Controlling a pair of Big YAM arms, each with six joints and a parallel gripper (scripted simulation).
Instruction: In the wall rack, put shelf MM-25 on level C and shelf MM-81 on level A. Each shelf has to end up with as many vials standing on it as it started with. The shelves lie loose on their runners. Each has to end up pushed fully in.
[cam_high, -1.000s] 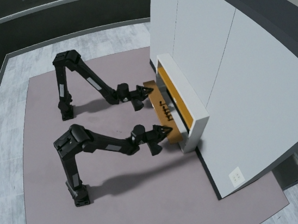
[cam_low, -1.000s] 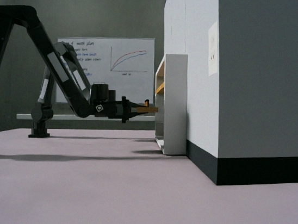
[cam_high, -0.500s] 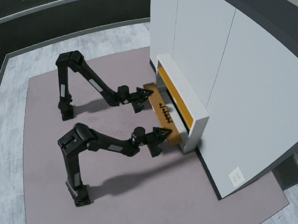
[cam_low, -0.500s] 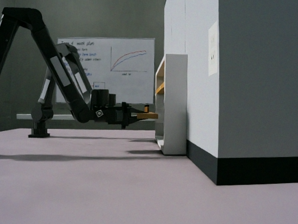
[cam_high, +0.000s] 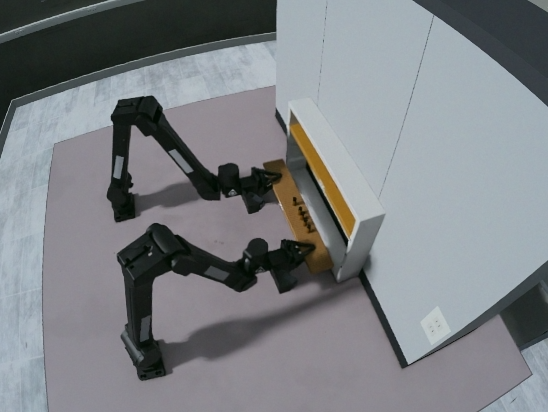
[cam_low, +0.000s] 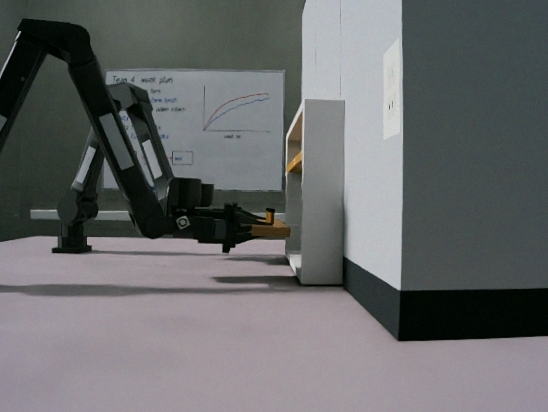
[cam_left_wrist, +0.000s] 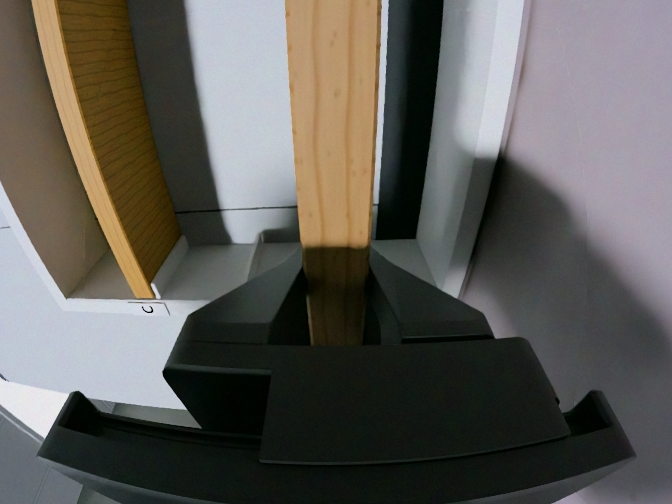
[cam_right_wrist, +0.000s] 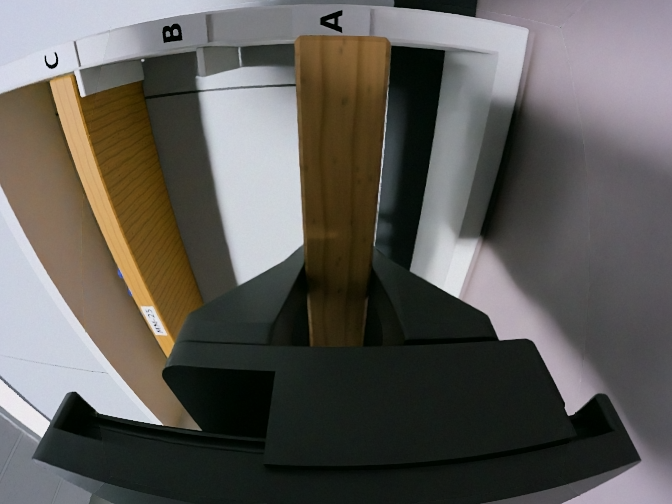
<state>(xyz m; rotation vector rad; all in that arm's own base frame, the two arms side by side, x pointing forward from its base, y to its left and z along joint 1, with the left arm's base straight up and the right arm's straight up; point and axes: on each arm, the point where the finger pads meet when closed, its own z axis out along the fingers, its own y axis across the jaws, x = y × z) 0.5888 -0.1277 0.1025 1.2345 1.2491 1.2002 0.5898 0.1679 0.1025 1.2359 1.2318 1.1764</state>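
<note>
My left hand is 100 mm short of the white wall rack, 150 mm to the left of it and 80 mm below it. The rest, counted from my left hand: pale wall 290 mm ahead, 160 mm to the right, 350 mm above; white runner 80 mm ahead, 380 mm to the right, 70 mm above; dark baseboard 140 mm ahead, 160 mm to the right, 70 mm below.
Right now the white runner is 80 mm to the right of my right hand, 80 mm ahead of it and 70 mm above it. Round my right hand: wall socket: 410 mm to the right, 200 mm above, 140 mm ahead; white wall rack: 150 mm to the left, 100 mm ahead, 80 mm above; dark baseboard: 150 mm to the left, 140 mm ahead, 70 mm below.
</note>
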